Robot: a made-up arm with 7 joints.
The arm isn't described. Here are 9 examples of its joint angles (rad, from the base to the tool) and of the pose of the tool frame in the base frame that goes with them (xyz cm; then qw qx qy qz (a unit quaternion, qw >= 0)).
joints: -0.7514 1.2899 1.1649 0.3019 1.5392 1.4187 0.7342
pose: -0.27 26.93 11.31 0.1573 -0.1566 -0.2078 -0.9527
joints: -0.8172 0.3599 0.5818 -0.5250 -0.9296 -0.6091 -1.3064
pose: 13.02 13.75 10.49 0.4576 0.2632 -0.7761 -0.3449
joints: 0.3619 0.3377 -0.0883 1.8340 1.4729 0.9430 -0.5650
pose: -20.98 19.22 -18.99 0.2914 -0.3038 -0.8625 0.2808
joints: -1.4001 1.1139 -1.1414 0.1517 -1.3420 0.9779 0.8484
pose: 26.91 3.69 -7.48 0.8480 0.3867 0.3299 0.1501
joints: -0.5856 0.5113 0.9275 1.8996 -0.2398 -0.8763 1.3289
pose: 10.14 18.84 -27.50 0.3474 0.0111 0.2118 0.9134
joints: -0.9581 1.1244 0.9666 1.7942 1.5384 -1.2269 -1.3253
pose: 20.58 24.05 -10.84 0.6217 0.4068 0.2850 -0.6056
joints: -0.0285 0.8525 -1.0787 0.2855 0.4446 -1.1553 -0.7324
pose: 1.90 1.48 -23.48 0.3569 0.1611 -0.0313 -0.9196
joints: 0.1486 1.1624 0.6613 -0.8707 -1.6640 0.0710 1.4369
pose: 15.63 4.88 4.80 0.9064 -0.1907 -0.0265 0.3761
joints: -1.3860 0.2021 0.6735 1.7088 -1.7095 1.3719 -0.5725
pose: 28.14 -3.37 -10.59 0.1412 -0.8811 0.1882 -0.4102
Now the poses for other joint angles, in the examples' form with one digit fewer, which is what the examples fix.
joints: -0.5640 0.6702 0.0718 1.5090 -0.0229 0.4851 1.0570
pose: 9.9 24.1 -26.0 0.432 0.477 0.520 0.563
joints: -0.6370 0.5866 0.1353 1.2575 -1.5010 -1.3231 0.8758
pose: 16.0 24.2 -16.4 0.390 -0.267 -0.268 0.839
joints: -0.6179 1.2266 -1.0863 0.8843 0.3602 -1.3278 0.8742
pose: 15.6 17.4 -18.4 0.806 0.467 -0.187 -0.312
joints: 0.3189 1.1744 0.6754 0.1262 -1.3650 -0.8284 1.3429
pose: 14.3 25.5 2.6 0.552 -0.228 -0.361 0.717
